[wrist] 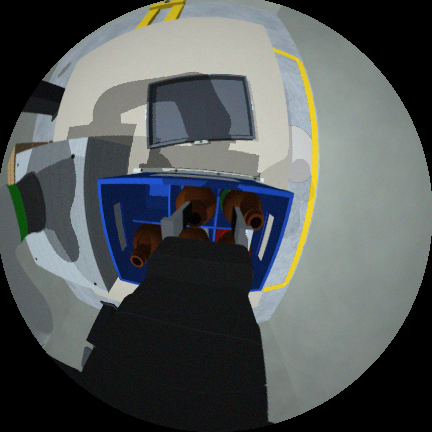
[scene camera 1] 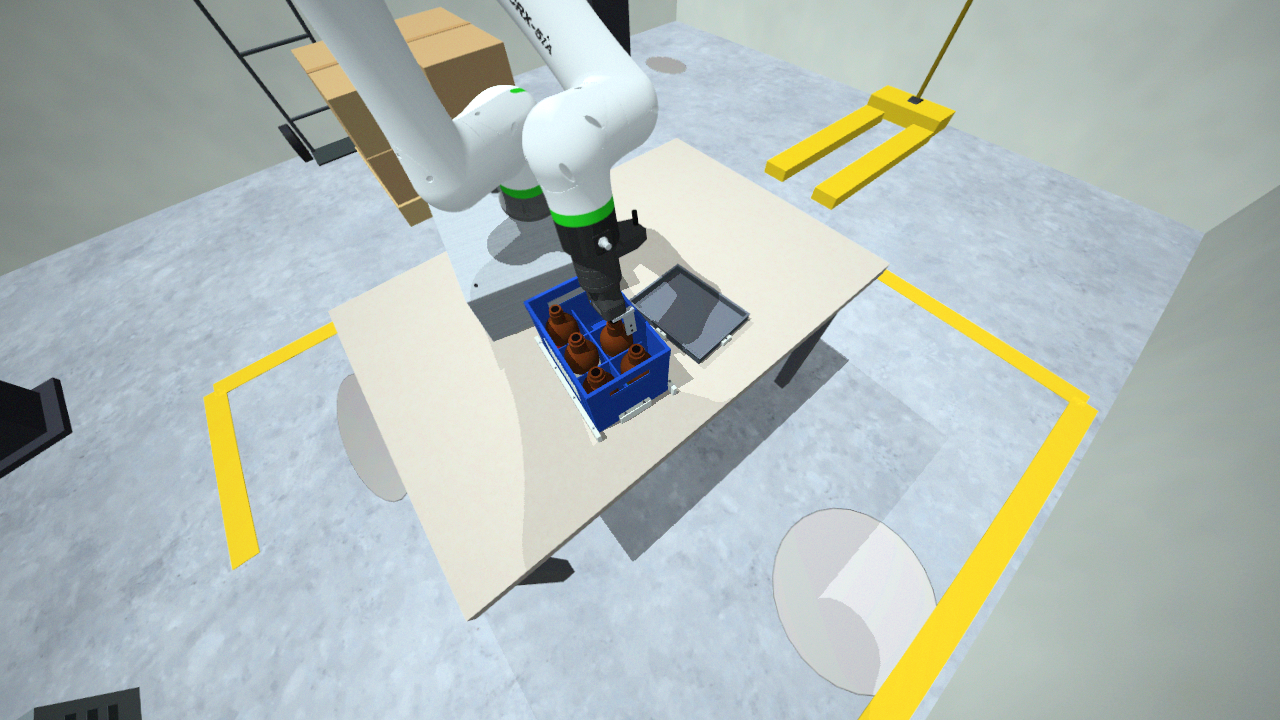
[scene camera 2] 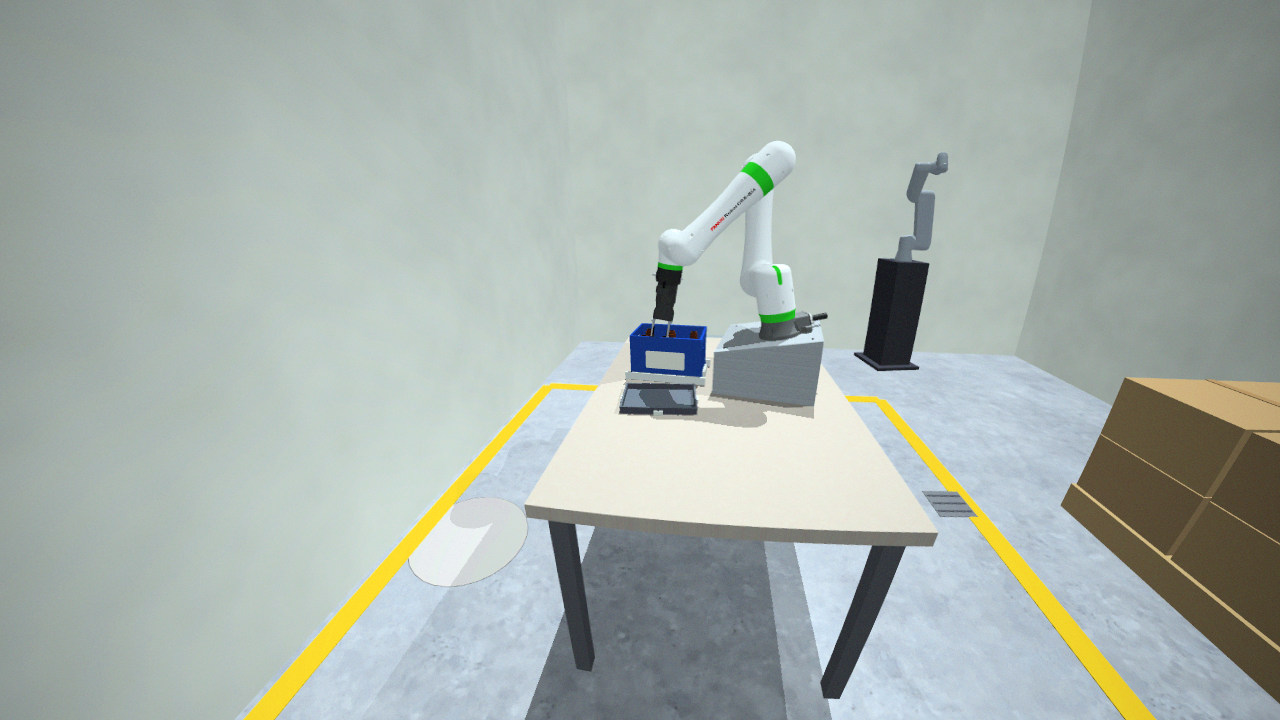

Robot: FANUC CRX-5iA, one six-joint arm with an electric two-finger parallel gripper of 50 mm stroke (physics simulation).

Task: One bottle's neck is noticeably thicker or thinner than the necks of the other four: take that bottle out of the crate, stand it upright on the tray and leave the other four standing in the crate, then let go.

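Seen in the pictures: gripper, fingertip midpoint: point(wrist: 211, 211) point(scene camera 1: 623, 323) point(scene camera 2: 659, 336); arm's base, origin of the base link: point(wrist: 32, 202) point(scene camera 1: 530, 198) point(scene camera 2: 779, 334).
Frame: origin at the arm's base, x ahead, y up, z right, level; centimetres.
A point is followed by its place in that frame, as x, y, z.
Observation:
The blue crate point(scene camera 1: 657, 368) @(53.2, -7.3, 14.5) point(scene camera 2: 639, 356) @(50.5, -10.9, 10.6) point(wrist: 111, 202) @(27.3, -5.2, 8.3) holds five upright brown bottles. The tray-side row has a middle bottle point(scene camera 1: 615, 338) @(41.6, -7.7, 14.3) point(wrist: 192, 199) @(40.2, -7.0, 11.1) and an end bottle point(scene camera 1: 635, 359) @(49.4, -5.1, 16.6) point(wrist: 242, 206) @(47.6, -7.2, 13.7). The other row has three bottles point(scene camera 1: 561, 327) @(30.4, -7.9, 19.6) point(scene camera 1: 581, 354) @(38.9, -7.7, 21.8) point(scene camera 1: 597, 380) @(47.0, -4.7, 24.9), partly hidden by the gripper in the wrist view. My gripper point(scene camera 1: 621, 322) @(42.6, -3.6, 12.4) point(scene camera 2: 661, 329) @(42.6, -3.6, 12.4) point(wrist: 211, 211) @(42.6, -3.6, 12.4) is open, its fingers low over the crate around the top of the tray-side middle bottle, not closed on it. I cannot tell which neck differs. The dark tray point(scene camera 1: 687, 313) @(44.4, -19.8, -9.0) point(scene camera 2: 637, 400) @(51.7, -19.7, -9.3) point(wrist: 200, 112) @(44.3, -19.7, -7.3) holds no bottle.
The sixth compartment, in the tray-side row toward the robot base, is empty. Crate walls and dividers surround the bottles. The grey robot pedestal point(scene camera 1: 510, 300) @(14.4, -8.9, 21.6) point(scene camera 2: 765, 371) @(8.0, -9.6, -10.9) point(wrist: 105, 210) stands beside the crate. The tray lies close to the crate's short side on the table point(scene camera 1: 429, 394) @(11.4, -20.2, 48.8) point(scene camera 2: 716, 474) @(32.2, -20.3, -51.3).

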